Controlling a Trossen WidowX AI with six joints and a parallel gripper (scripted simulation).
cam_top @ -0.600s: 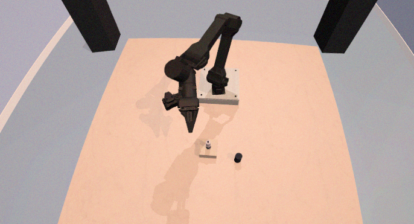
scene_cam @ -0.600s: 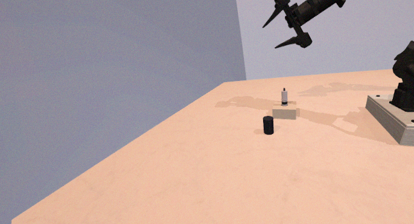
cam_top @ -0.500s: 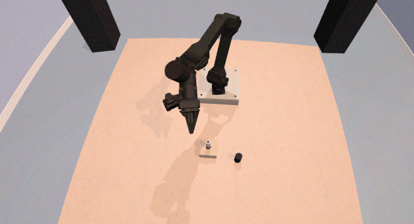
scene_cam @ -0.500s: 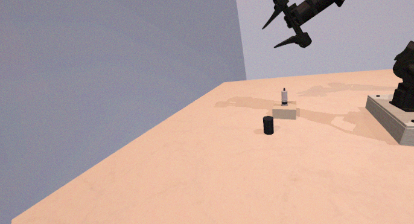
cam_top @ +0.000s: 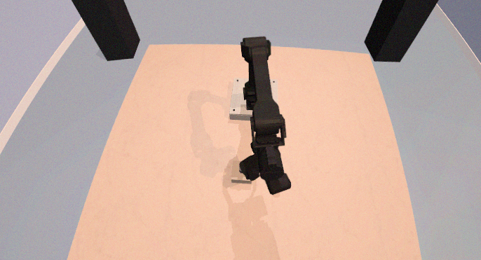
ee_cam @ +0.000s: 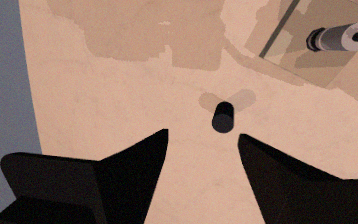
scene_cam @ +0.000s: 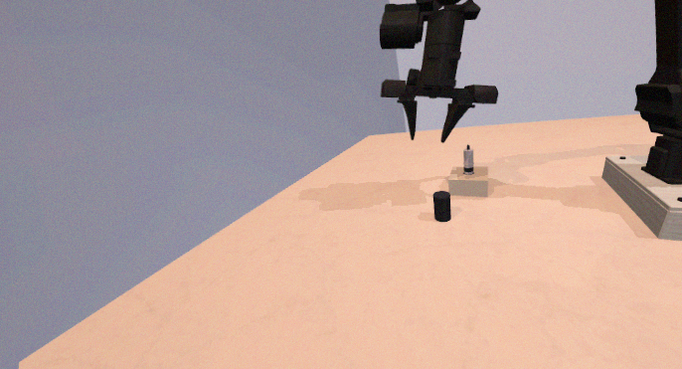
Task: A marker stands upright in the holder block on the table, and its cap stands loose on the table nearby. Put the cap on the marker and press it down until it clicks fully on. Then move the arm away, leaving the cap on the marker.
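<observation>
The dark cap lies 2 cm behind my gripper tip, 3 cm to the left of it and 12 cm below it. Round my gripper tip: beige holder block (7 cm behind, 9 cm to the right, 13 cm below).
</observation>
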